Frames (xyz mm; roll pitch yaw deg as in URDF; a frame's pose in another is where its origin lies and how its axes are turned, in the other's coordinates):
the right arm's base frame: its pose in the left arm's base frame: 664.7 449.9 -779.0 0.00 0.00 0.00
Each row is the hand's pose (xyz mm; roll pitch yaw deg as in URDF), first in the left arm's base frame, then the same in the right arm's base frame.
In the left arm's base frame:
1: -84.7 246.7 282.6 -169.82 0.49 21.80
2: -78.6 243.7 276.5 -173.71 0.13 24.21
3: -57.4 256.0 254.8 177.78 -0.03 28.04
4: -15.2 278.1 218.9 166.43 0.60 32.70
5: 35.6 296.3 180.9 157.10 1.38 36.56
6: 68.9 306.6 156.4 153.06 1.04 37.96
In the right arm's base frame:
1: -749.4 -203.2 1061.6 -169.82 0.49 21.80
2: -743.3 -206.2 1055.5 -173.71 0.13 24.21
3: -722.1 -193.9 1033.8 177.78 -0.03 28.04
4: -679.9 -171.8 997.9 166.43 0.60 32.70
5: -629.1 -153.6 959.9 157.10 1.38 36.56
6: -595.8 -143.3 935.4 153.06 1.04 37.96

